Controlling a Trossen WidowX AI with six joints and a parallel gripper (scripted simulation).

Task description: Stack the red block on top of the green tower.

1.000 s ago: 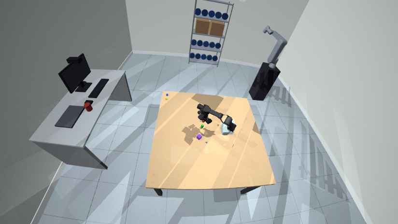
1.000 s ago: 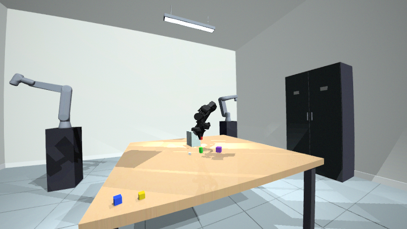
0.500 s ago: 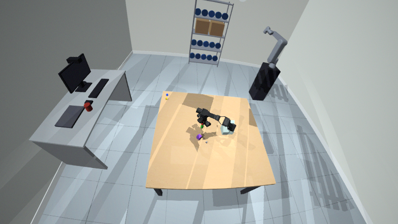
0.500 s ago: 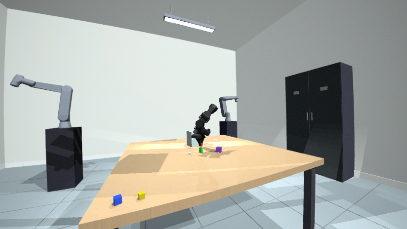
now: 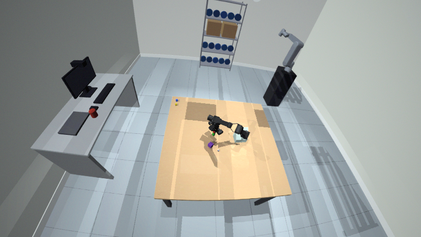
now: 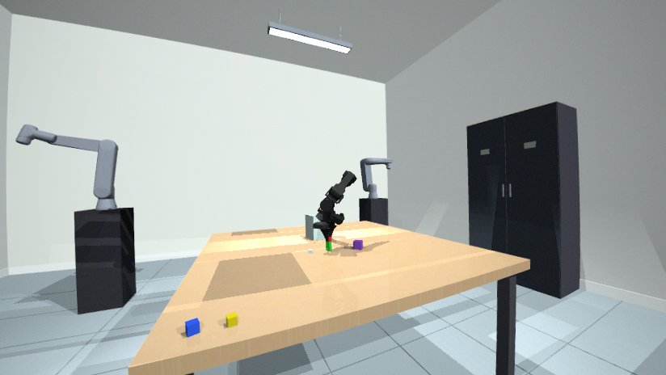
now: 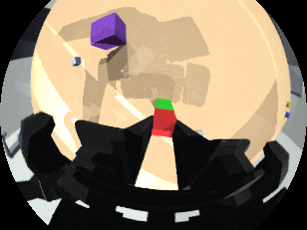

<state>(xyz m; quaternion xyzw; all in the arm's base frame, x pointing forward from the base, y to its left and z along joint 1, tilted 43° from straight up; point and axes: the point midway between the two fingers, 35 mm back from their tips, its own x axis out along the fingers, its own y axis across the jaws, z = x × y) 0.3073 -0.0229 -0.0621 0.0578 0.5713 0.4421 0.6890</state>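
Right now the red block is 10 mm above my gripper tip. Also, from my gripper tip: yellow block (450 mm to the right, 450 mm ahead, 40 mm below); then purple block (150 mm to the left, 50 mm ahead, 30 mm below); then green block (20 mm below).
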